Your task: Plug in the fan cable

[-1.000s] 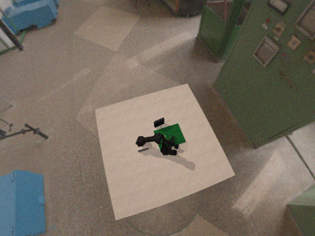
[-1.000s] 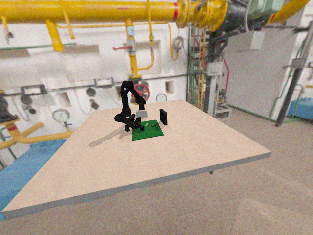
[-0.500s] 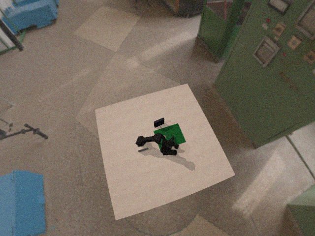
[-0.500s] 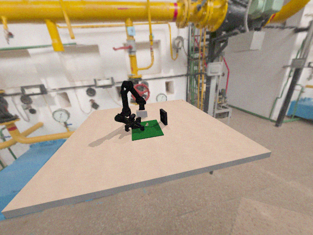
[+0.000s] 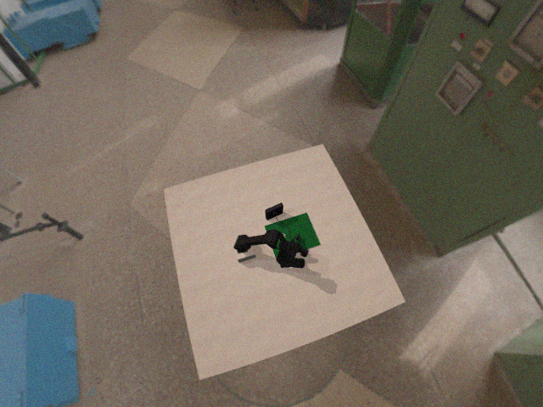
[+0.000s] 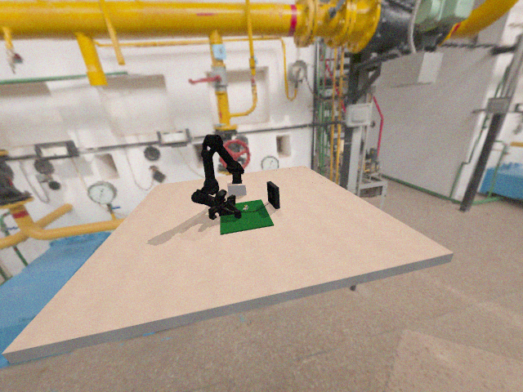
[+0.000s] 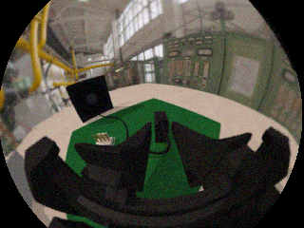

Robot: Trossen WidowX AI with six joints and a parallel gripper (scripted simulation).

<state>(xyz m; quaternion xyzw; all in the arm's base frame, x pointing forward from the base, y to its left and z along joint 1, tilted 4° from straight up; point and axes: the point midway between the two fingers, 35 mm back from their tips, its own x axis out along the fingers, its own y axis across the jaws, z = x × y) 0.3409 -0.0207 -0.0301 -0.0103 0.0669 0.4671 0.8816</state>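
My gripper tip is 1 cm to the right of the dark plug and 1 cm above it. Round my gripper tip: green board 5 cm below, 4 cm to the left, 3 cm behind; then black fan 19 cm to the left, 11 cm behind, 3 cm above.
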